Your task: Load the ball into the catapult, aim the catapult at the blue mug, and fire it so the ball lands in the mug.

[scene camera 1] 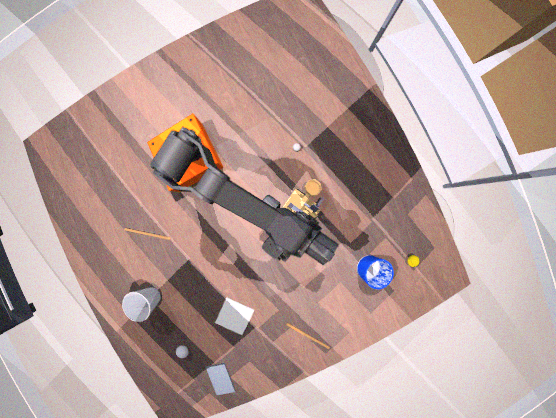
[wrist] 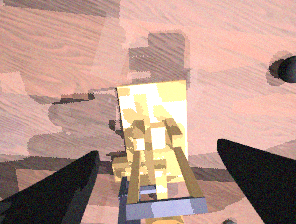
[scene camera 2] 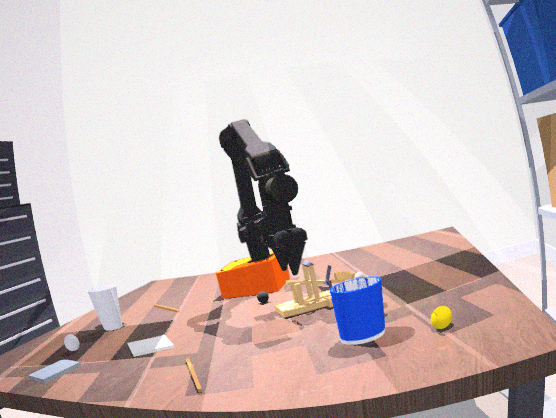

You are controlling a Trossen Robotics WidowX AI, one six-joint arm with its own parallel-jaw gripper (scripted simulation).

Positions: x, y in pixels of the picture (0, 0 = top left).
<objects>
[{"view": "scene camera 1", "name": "white cup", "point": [138, 305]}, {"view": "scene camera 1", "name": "white block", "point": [234, 316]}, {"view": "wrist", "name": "my gripper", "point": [158, 150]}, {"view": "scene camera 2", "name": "my gripper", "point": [289, 273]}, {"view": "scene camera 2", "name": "blue mug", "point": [358, 304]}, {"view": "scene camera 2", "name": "white cup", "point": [104, 298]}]
</objects>
